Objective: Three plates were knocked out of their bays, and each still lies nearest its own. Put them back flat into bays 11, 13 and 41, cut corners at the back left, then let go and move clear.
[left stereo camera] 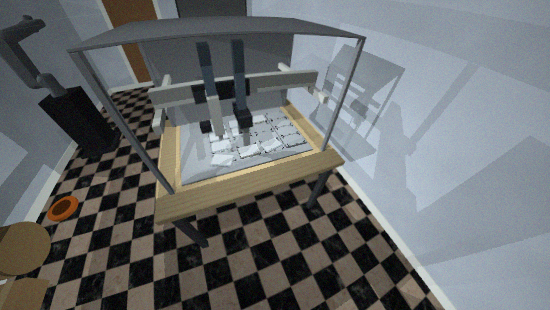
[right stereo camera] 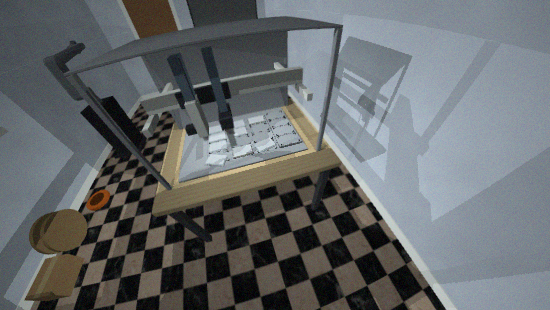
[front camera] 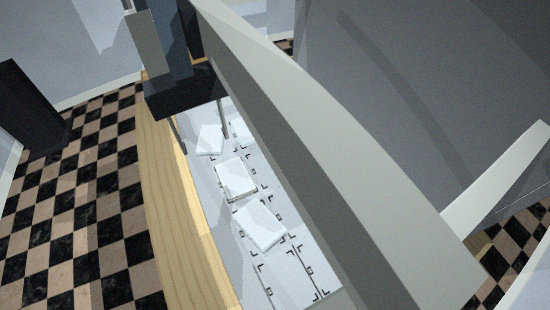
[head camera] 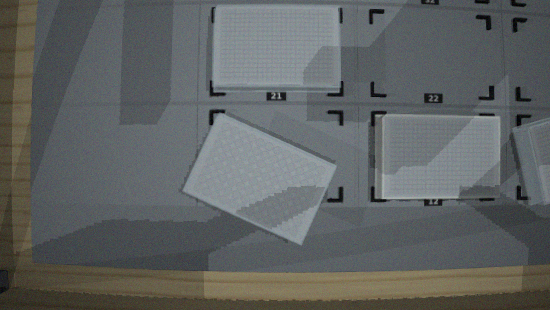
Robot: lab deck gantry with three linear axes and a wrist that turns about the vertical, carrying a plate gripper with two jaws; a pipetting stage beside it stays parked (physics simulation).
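Places are measured from the robot's base along level axes (x back, y right, z up), in metres.
Pixels of known places: gripper, fingertip midpoint: [left stereo camera: 244, 138] [right stereo camera: 233, 139] [front camera: 205, 141]; robot's base at its link origin: [left stereo camera: 215, 165] [right stereo camera: 209, 164] [front camera: 201, 133] [head camera: 212, 198].
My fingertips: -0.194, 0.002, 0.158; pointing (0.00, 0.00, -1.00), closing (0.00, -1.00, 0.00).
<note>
Ahead of a thing's pixels: the offset from my fingertips to its top centre, as dx, dy, dz.
My gripper [front camera: 205, 144] [left stereo camera: 246, 136] is open, its two jaws wide apart and empty, above the deck near the bay 11 plate. That plate @(+0.145, -0.023, -0.141) [front camera: 209, 141] [head camera: 260, 177] [left stereo camera: 222, 160] [right stereo camera: 217, 160] lies turned across bay 11, its front corner beyond the front marks. The bay 13 plate @(-0.194, -0.051, -0.141) [front camera: 260, 225] [head camera: 542, 160] [left stereo camera: 271, 145] [right stereo camera: 265, 145] lies turned across its bay; part of it shows at the right edge of the head view. The bay 41 plate @(+0.130, -0.366, -0.144) [right stereo camera: 216, 129] shows small in the right stereo view; the front camera's view of it is hidden. Cut corners are too unclear to tell.
A plate @(-0.034, -0.045, -0.144) [front camera: 235, 179] [head camera: 440, 157] sits in bay 12, between the two turned plates. Another plate @(+0.130, -0.152, -0.144) [head camera: 277, 47] sits in bay 21, behind bay 11. The parked pipetting stage [left stereo camera: 215, 115] [right stereo camera: 196, 119] hangs left of my gripper. The gantry beam [front camera: 320, 145] crosses the front view.
</note>
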